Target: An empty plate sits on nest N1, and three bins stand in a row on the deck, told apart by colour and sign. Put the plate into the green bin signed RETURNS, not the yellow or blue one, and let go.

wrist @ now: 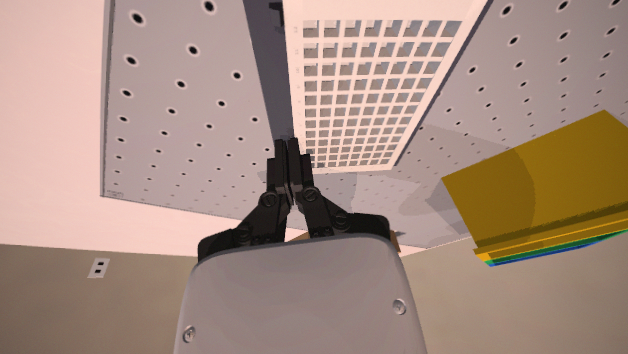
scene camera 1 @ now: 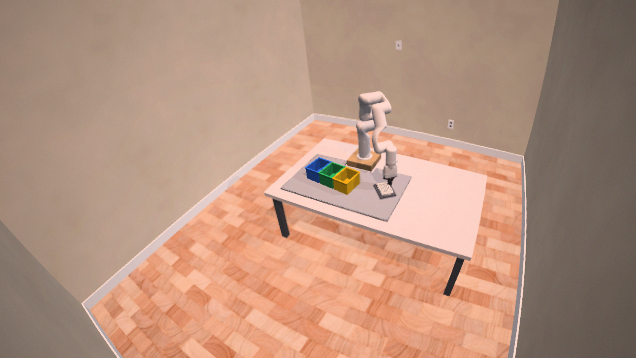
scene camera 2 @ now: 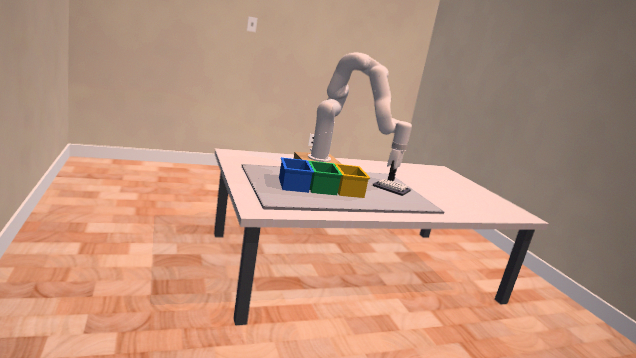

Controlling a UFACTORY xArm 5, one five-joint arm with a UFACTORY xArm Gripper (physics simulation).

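Places are measured from the arm's base along level axes (x ahead, y left, z up), in millimetres.
Pixels of known places: gripper, between the fingertips: (wrist: 289, 151) (scene camera 1: 389, 184) (scene camera 2: 390, 180); arm's base, origin of its link: (scene camera 1: 364, 156) (scene camera 2: 319, 158).
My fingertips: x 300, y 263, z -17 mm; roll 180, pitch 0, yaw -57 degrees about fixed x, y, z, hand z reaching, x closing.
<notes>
For each thing: its top centre in the pictures, then the offset to it from my fingertips. "*": a spot on its surface instead. Level surfaces: height alone.
- white gridded plate, centre of its top: (wrist: 361, 119) (scene camera 2: 393, 183) (scene camera 1: 384, 187) dx +50, dy -26, dz +5 mm
- dark nest, centre of its top: (wrist: 359, 112) (scene camera 2: 392, 184) (scene camera 1: 384, 188) dx +50, dy -27, dz -2 mm
- green bin, centre of its top: (wrist: 547, 250) (scene camera 2: 324, 167) (scene camera 1: 332, 169) dx +20, dy -427, dz +76 mm
- blue bin, a spot on its surface: (scene camera 2: 296, 180) (scene camera 1: 311, 175) * dx +53, dy -579, dz +26 mm
- grey perforated deck, height of its surface: dz -24 mm
- pale table, height of its surface: dz -37 mm
The white gridded plate (scene camera 1: 384, 188) (scene camera 2: 392, 185) (wrist: 375, 8) lies flat on the dark nest (scene camera 1: 387, 197) (scene camera 2: 404, 192) (wrist: 267, 65). My gripper (scene camera 1: 391, 182) (scene camera 2: 391, 178) (wrist: 289, 151) is shut and empty. In the wrist view its fingertips appear at the plate's long left edge, over the nest's dark strip; their exact height is unclear. The green bin (scene camera 1: 327, 180) (scene camera 2: 325, 185) stands between the blue bin (scene camera 1: 314, 175) (scene camera 2: 296, 180) and the yellow bin (scene camera 1: 344, 185) (scene camera 2: 353, 185) (wrist: 540, 185). The signs cannot be read. The inside floors of the bins are hidden.
The grey perforated deck (scene camera 1: 360, 205) (scene camera 2: 350, 204) (wrist: 161, 160) lies on the pale table (scene camera 1: 440, 200) (scene camera 2: 480, 202). The yellow bin is the one nearest the plate. The arm's wooden base (scene camera 1: 356, 162) stands behind the bins.
</notes>
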